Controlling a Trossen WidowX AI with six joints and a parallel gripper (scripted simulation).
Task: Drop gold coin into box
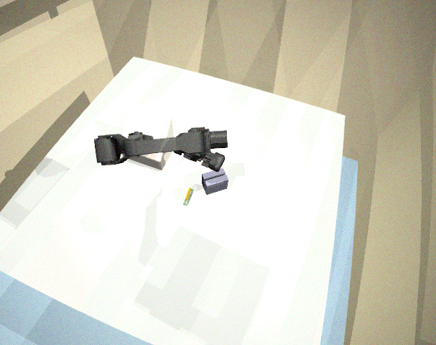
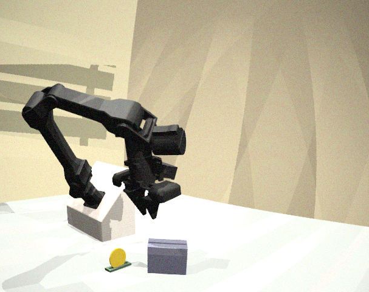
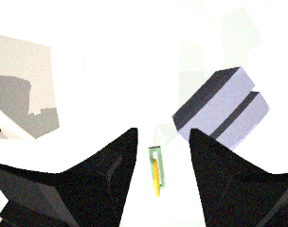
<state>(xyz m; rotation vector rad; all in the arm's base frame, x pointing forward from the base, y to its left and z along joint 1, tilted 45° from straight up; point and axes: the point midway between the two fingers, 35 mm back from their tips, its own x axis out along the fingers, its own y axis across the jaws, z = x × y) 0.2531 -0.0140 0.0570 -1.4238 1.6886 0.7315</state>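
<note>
Now: gripper tip 10 cm to the left of the gold coin, 10 cm above it and 2 cm past it.
</note>
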